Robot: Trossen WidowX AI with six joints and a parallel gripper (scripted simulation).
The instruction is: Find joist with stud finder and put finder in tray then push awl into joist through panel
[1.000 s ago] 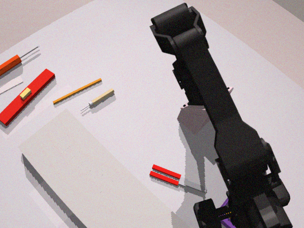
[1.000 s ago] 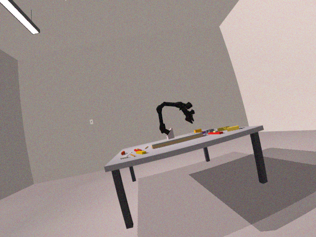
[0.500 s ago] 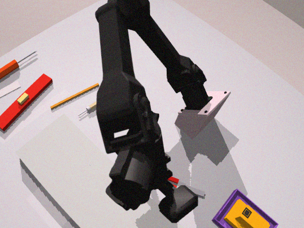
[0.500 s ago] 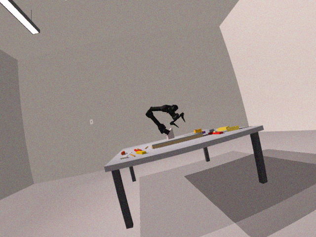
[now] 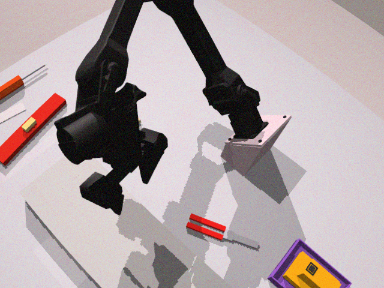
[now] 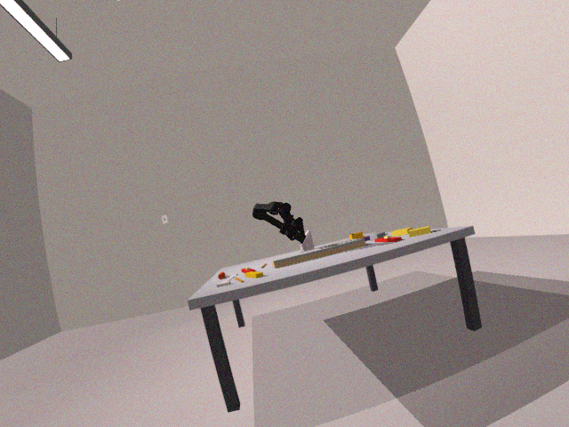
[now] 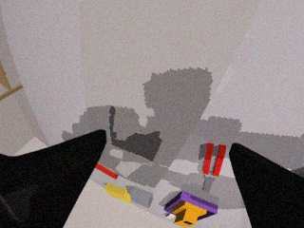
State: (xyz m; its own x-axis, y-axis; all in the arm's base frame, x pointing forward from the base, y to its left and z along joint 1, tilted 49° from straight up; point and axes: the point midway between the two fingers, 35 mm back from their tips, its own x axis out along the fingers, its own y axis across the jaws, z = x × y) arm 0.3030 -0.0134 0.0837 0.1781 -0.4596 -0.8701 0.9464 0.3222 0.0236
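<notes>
The awl lies 11 cm behind my gripper tip, 18 cm to the right of it and 11 cm below it. Round my gripper tip: orange-handled screwdriver: 4 cm behind, 50 cm to the right, 10 cm below; purple tray: 17 cm behind, 39 cm to the left, 10 cm below; yellow stud finder: 17 cm behind, 38 cm to the left, 7 cm below.
</notes>
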